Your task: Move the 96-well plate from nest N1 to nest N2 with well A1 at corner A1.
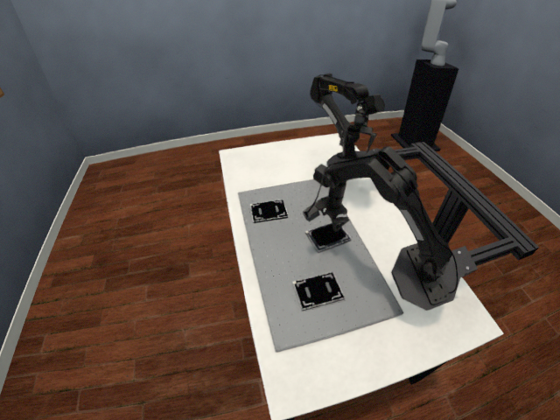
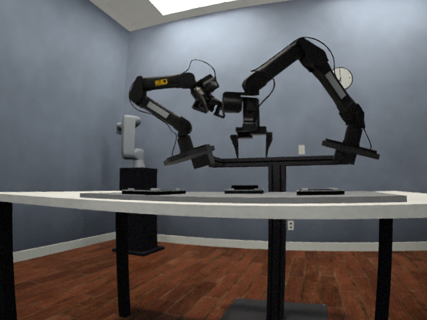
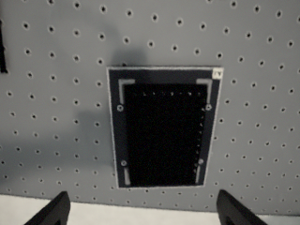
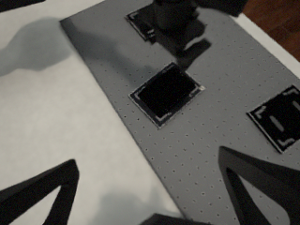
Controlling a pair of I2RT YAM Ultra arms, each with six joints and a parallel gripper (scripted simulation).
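My right gripper is now 30 cm above the black 96-well plate, 16 cm to the right of it and 15 cm short of it. The rest, counted from my right hand: dark grey nest: 32 cm below, 17 cm to the left, 15 cm ahead.
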